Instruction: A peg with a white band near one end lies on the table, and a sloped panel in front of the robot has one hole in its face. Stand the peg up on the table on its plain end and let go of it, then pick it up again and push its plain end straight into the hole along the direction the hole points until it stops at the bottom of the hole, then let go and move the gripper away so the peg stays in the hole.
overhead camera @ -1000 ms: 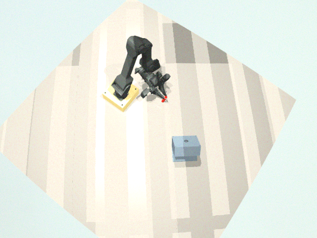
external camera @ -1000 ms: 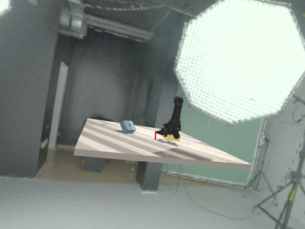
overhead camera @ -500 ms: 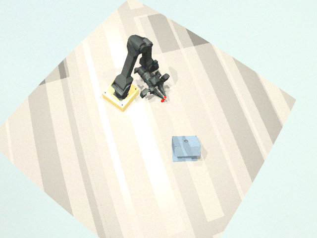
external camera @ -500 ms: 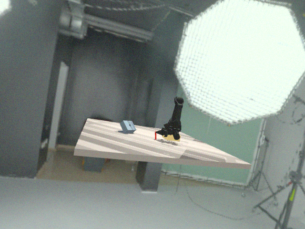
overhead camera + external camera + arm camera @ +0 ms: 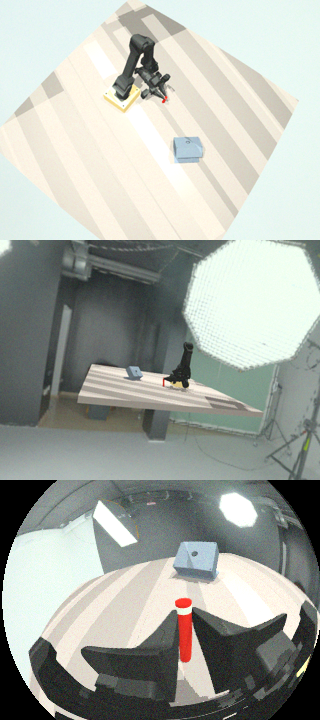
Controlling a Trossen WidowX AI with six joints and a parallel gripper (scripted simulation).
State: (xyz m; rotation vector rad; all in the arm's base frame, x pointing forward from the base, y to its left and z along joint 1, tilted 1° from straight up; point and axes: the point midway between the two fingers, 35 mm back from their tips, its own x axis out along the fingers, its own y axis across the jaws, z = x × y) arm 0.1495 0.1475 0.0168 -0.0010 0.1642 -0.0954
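Now: the red peg 1 cm below my gripper tip. From my gripper tip the other things lie so: sloped panel: 26 cm ahead, 12 cm to the right, 1 cm below.
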